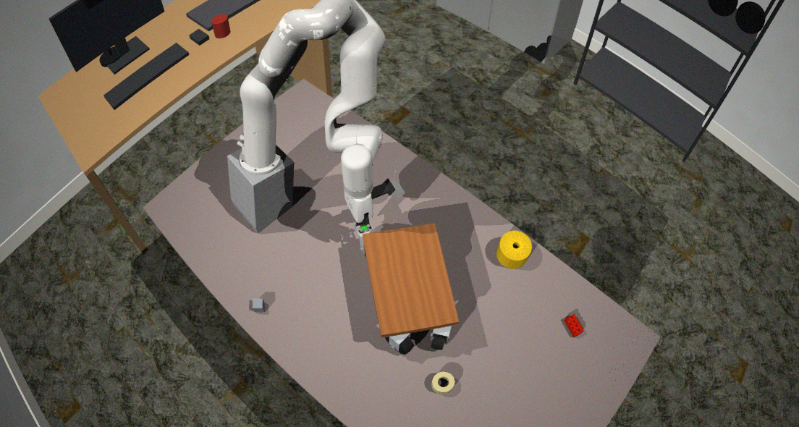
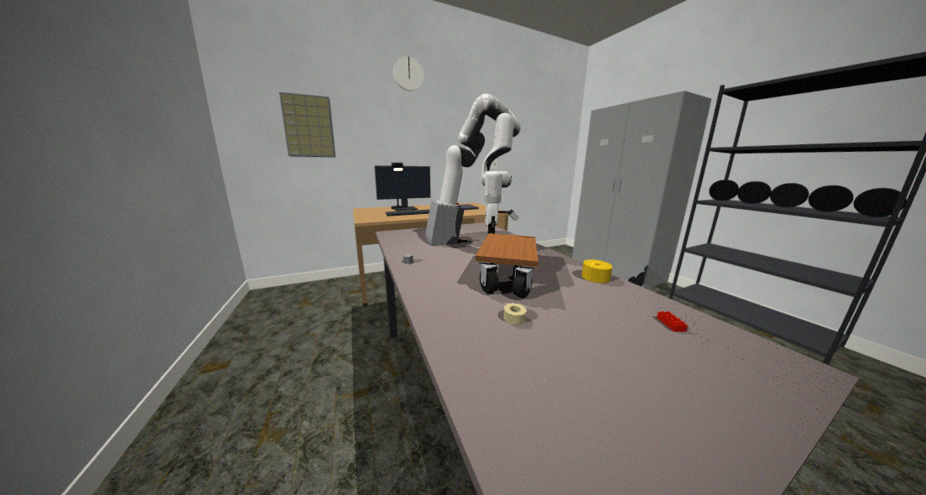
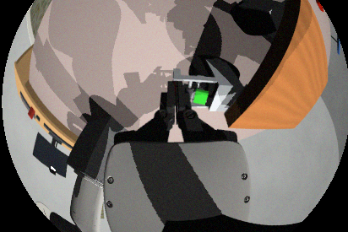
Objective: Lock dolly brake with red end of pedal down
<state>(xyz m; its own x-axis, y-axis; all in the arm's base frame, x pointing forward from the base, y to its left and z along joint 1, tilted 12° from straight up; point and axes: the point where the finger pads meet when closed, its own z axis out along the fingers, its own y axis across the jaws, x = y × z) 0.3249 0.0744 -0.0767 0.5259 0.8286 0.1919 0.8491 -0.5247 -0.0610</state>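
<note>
Now: the brake pedal 20 mm below my hand, 10 mm to the right of it and 10 mm ahead of it. Round my hand: small grey cube 370 mm to the right, 110 mm behind, 90 mm below; yellow spool 410 mm ahead, 200 mm to the left, 70 mm below; red brick 700 mm ahead, 90 mm below, 80 mm to the left.
</note>
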